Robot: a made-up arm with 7 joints.
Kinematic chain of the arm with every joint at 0, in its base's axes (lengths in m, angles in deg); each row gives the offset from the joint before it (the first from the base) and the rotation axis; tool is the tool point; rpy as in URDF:
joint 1: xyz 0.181 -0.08 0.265 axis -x
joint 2: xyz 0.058 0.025 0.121 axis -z
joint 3: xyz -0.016 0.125 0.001 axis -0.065 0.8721 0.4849
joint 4: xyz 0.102 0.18 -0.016 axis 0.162 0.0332 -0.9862
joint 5: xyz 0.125 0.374 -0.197 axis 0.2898 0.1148 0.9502
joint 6: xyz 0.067 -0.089 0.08 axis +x
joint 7: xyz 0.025 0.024 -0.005 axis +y
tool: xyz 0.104 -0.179 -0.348 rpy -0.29 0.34 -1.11
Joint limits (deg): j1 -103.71..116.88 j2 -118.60..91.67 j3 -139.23..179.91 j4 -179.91..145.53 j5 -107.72..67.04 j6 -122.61..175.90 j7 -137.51..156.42
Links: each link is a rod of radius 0.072 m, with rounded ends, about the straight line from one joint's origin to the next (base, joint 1, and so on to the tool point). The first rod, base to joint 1, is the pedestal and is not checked.
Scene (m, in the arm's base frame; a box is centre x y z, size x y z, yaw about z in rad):
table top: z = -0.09
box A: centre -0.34 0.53 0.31 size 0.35 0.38 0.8 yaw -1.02
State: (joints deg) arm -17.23 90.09 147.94 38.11 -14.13 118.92 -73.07
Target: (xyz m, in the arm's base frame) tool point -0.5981 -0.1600 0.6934
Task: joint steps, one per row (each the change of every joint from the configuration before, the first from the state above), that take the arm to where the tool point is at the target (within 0.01 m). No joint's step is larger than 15 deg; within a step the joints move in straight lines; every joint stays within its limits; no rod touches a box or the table.
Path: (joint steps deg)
1: -5.01 -6.34 8.04 0.10 -5.26 -10.21 -6.74
2: -5.01 -6.34 8.03 0.10 -5.26 -10.21 -6.74
3: -5.01 -6.34 8.04 0.10 -5.26 -10.21 -6.74
4: -2.97 -12.80 1.60 0.27 10.72 7.47 4.60
5: -2.97 -12.80 1.59 0.28 10.71 7.46 4.59
6: -2.97 -12.80 1.60 0.27 10.72 7.47 4.60
7: -2.98 -12.80 1.60 0.27 10.71 7.47 4.59

